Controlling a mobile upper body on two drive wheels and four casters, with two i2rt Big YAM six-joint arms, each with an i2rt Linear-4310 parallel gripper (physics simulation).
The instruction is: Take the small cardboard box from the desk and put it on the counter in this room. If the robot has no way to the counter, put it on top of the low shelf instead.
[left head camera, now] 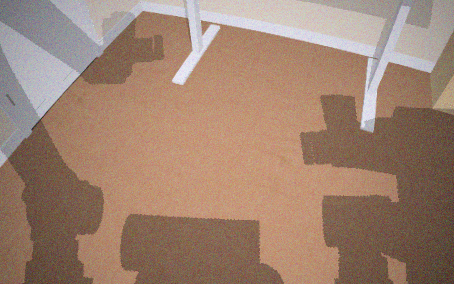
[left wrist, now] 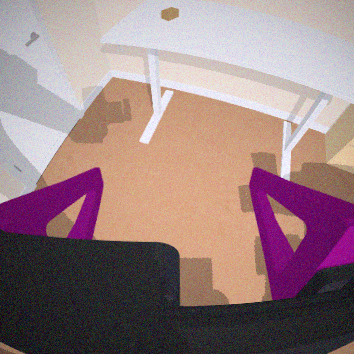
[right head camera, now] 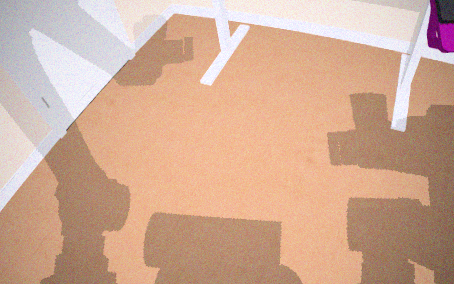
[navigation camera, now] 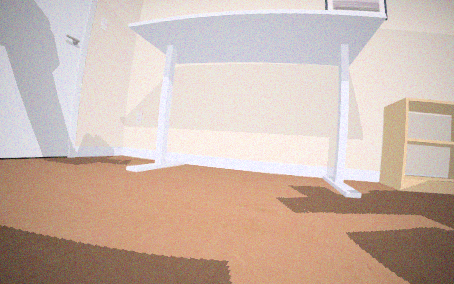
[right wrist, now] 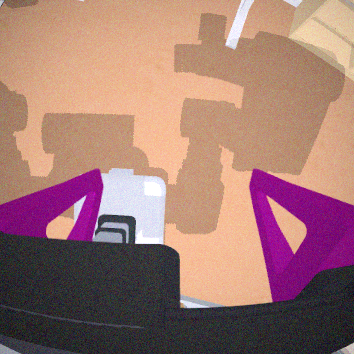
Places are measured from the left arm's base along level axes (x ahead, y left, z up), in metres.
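Pixels of known places: left gripper, fingertip midpoint: (left wrist: 175, 175); right gripper, fingertip midpoint: (right wrist: 175, 176).
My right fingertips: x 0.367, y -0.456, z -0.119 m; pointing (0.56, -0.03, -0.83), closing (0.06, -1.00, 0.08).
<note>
Behind a point stands the place of what it marks.
The desk's underside (navigation camera: 251, 39) and legs show in the navigation view. My left gripper (left wrist: 175, 175) {x 0.634, y 0.000, z -0.028 m} is open and empty, raised and looking toward the desk from some way off. My right gripper (right wrist: 175, 176) {x 0.367, y -0.456, z -0.119 m} is open and empty, pointing down at the floor beside my white base (right wrist: 130, 207) {x 0.149, y -0.300, z -1.150 m}.
A low wooden shelf (navigation camera: 400, 143) {x 1.579, y -1.435, z -1.102 m} stands right of the desk against the wall; it also shows in the right wrist view (right wrist: 326, 31) {x 1.652, y -1.784, z -1.330 m}. A white door (navigation camera: 55, 76) {x 1.799, y 1.020, z -0.805 m} with a handle is at the left. The desk's two white legs (left head camera: 195, 45) {x 1.968, y 0.193, z -1.312 m} (left head camera: 374, 91) {x 1.606, y -1.009, z -1.359 m} stand ahead on the orange floor.
</note>
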